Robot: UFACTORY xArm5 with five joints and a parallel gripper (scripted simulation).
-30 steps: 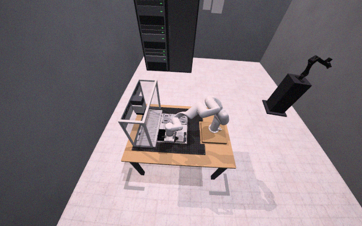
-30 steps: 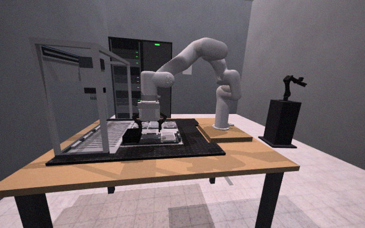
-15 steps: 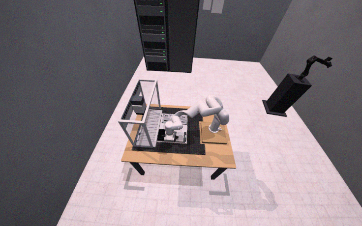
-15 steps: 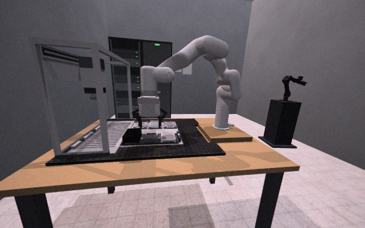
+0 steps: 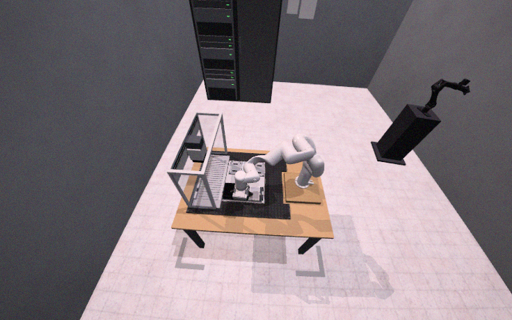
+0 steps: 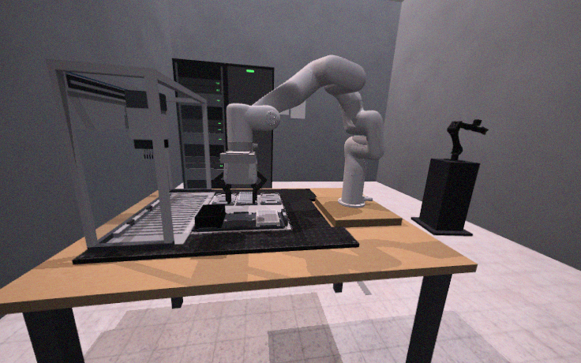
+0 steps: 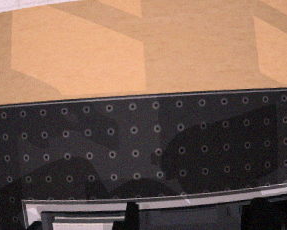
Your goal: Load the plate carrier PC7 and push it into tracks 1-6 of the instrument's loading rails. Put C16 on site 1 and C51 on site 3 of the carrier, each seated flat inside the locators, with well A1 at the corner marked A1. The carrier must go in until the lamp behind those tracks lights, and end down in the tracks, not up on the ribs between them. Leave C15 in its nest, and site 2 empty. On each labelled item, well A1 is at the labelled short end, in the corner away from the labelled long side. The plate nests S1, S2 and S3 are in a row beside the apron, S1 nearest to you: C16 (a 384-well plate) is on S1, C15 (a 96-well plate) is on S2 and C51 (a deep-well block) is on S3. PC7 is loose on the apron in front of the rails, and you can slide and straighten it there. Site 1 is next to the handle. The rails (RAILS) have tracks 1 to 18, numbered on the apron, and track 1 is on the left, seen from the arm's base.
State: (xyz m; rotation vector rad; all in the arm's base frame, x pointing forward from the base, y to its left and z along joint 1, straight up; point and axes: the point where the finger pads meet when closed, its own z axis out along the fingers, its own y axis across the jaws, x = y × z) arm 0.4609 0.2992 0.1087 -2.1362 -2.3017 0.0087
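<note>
My hand is 110 mm above the grey plate carrier PC7, 100 mm to the left of it and 20 mm short of it. From my hand the other things lie so: post: 200 mm ahead, 120 mm above, 80 mm to the left; 96-well plate C15: 350 mm to the right, 110 mm below, 40 mm ahead.
</note>
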